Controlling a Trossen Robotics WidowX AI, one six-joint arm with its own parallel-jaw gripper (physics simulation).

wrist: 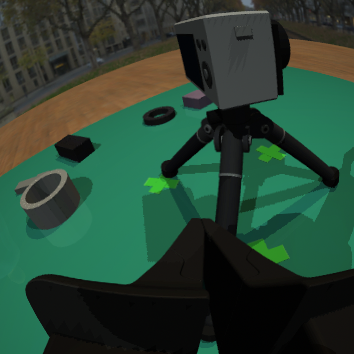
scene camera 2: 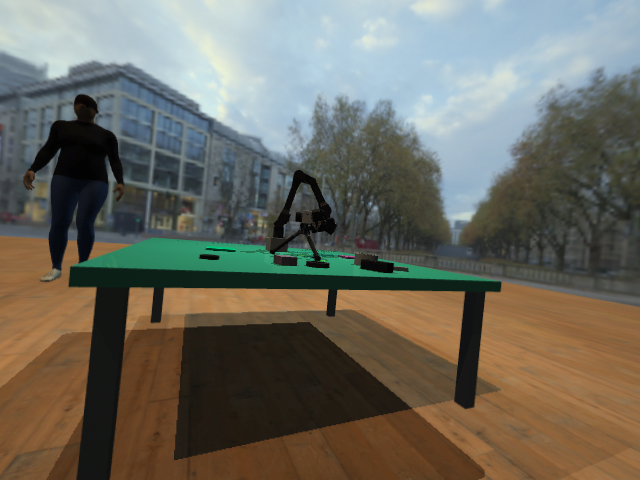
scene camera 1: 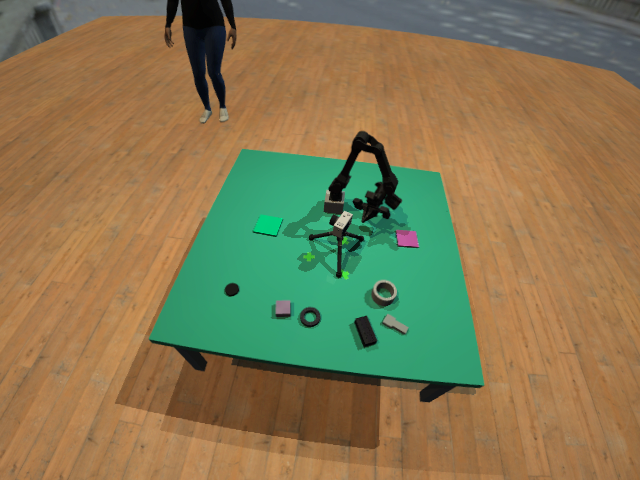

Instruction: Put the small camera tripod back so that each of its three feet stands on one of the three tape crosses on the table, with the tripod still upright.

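Pixels of known places: gripper, between the fingertips: (wrist: 199,226) (scene camera 2: 316,230) (scene camera 1: 362,222); arm's base, origin of its link: (scene camera 2: 278,237) (scene camera 1: 335,196).
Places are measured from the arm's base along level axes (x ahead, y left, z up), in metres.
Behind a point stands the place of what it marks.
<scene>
The small black tripod (scene camera 1: 339,248) @[x 0.351, y 0.058, z 0.018 m] (scene camera 2: 304,231) @[x 0.319, y 0.041, z 0.046 m] (wrist: 230,165) @[x 0.261, y 0.084, z 0.033 m] stands upright near the middle of the green table (scene camera 1: 237,190) @[x -0.022, y -0.554, z -0.075 m] (scene camera 2: 270,278) @[x 0.859, y -0.225, z -0.088 m] and carries a grey box camera (scene camera 1: 342,221) @[x 0.305, y 0.053, z 0.142 m] (wrist: 233,60) @[x 0.248, y 0.081, z 0.113 m]. Three bright green tape crosses lie around it. In the wrist view the left foot (wrist: 169,169) @[x 0.413, y 0.080, z -0.055 m] stands just beside one cross (wrist: 159,183) @[x 0.419, y 0.100, z -0.074 m] (scene camera 1: 346,274) @[x 0.419, y 0.108, z -0.075 m]. The right foot (wrist: 331,176) @[x 0.237, y -0.072, z -0.056 m] stands apart from another cross (wrist: 270,152) @[x 0.354, y -0.074, z -0.074 m] (scene camera 1: 309,257) @[x 0.358, y -0.072, z -0.074 m]. The near foot is hidden behind my fingers, next to the third cross (wrist: 270,251) @[x 0.228, y 0.062, z -0.074 m]. My gripper (scene camera 1: 369,216) @[x 0.210, y 0.143, z 0.058 m] (wrist: 199,226) @[x 0.210, y 0.143, z 0.058 m] is shut and empty, just behind the tripod.
A grey tape ring (scene camera 1: 385,302) @[x 0.547, y 0.282, z -0.044 m] (wrist: 53,214) @[x 0.449, y 0.271, z -0.053 m], a black block (scene camera 1: 365,330) @[x 0.686, y 0.206, z -0.041 m] (wrist: 74,147) @[x 0.627, y 0.202, z -0.040 m], a grey piece (scene camera 1: 395,324) @[x 0.632, y 0.329, z -0.060 m], a black ring (scene camera 1: 302,317) @[x 0.667, y -0.045, z -0.059 m] (wrist: 158,121) @[x 0.619, y 0.003, z -0.068 m], a purple block (scene camera 1: 283,308) @[x 0.649, y -0.126, z -0.047 m] (wrist: 196,99) @[x 0.613, y -0.106, z -0.050 m] and a black disc (scene camera 1: 231,289) @[x 0.597, y -0.365, z -0.065 m] lie along the front. Green (scene camera 1: 268,225) @[x 0.210, y -0.308, z -0.065 m] and magenta (scene camera 1: 407,238) @[x 0.153, y 0.390, z -0.065 m] patches lie at the sides. A person (scene camera 1: 201,52) (scene camera 2: 94,176) stands beyond the table.
</scene>
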